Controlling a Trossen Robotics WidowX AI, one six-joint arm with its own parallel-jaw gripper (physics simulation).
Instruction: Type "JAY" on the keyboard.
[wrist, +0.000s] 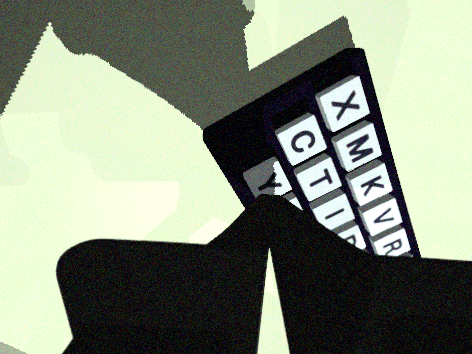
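The dark keyboard lies slanted from the top right to the lower middle, with white lettered keys. The Y key is at its near-left end, partly in shadow, right above the fingertips in the view. My gripper is shut and empty, its tips overlapping the lower edge of the Y key in the view; whether they touch it cannot be told. The J and A keys do not show; the fingers hide the lower part of the keyboard.
Other keys are C, T, I, X, M, K, V and R. A dark shadow falls on the pale surface at the upper left.
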